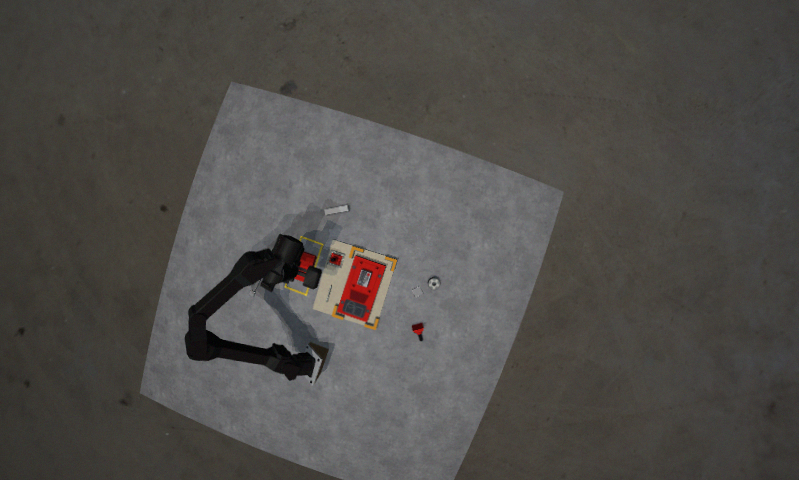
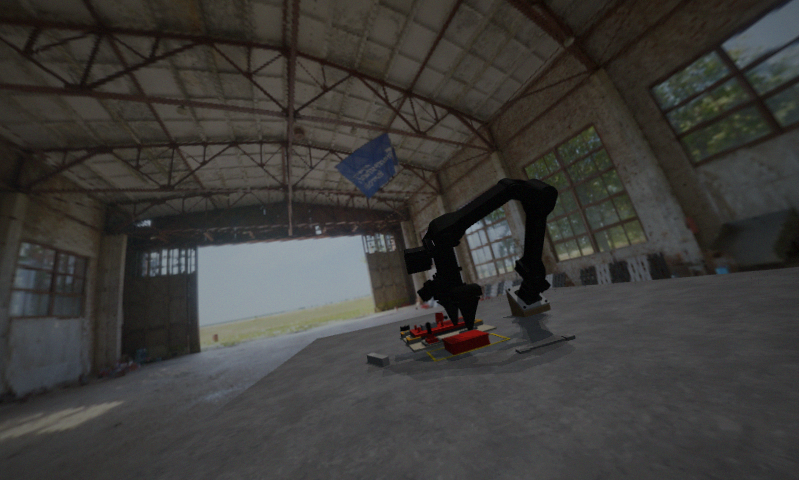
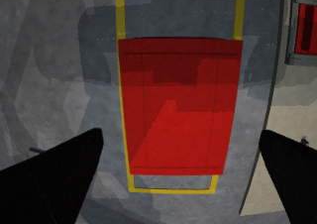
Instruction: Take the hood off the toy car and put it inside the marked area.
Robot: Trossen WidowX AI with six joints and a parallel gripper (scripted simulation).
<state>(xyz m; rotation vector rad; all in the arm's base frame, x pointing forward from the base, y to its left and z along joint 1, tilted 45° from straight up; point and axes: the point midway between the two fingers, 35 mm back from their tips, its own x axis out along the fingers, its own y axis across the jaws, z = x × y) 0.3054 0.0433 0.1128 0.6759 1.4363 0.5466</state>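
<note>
Right now the red hood is 30 mm below my gripper tip. From my gripper tip the other things lie so: white bar 210 mm ahead, 60 mm to the right, 40 mm below.
</note>
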